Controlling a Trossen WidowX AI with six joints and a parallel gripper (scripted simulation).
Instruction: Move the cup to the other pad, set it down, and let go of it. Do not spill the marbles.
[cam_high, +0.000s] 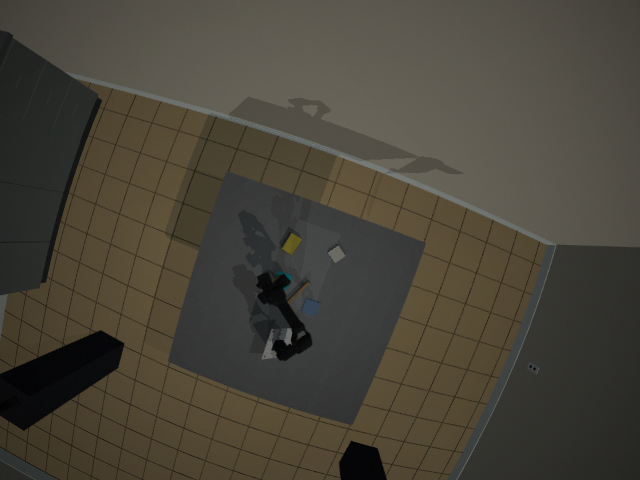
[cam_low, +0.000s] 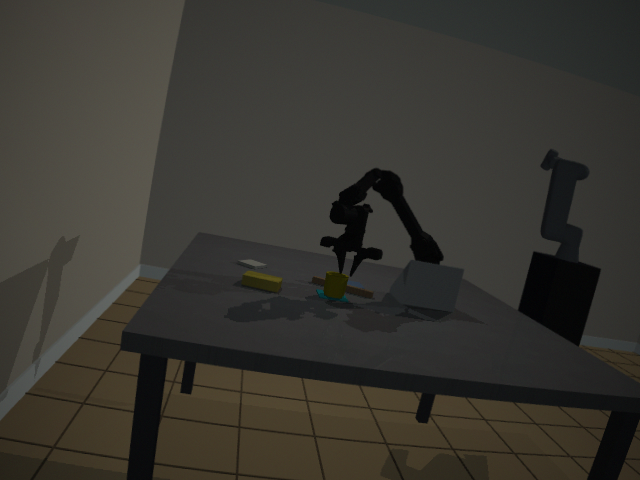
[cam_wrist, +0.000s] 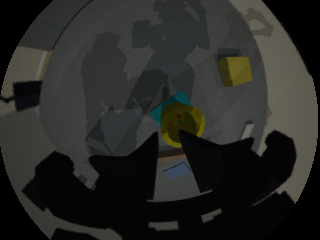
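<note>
My gripper tip is 2 cm short of the yellow cup, 1 cm to the left of it and 4 cm above it. The rest, counted from my gripper tip: brown wooden bar: 2 cm behind, 12 cm to the right, 8 cm below; teal pad: 3 cm ahead, 1 cm to the right, 9 cm below.
</note>
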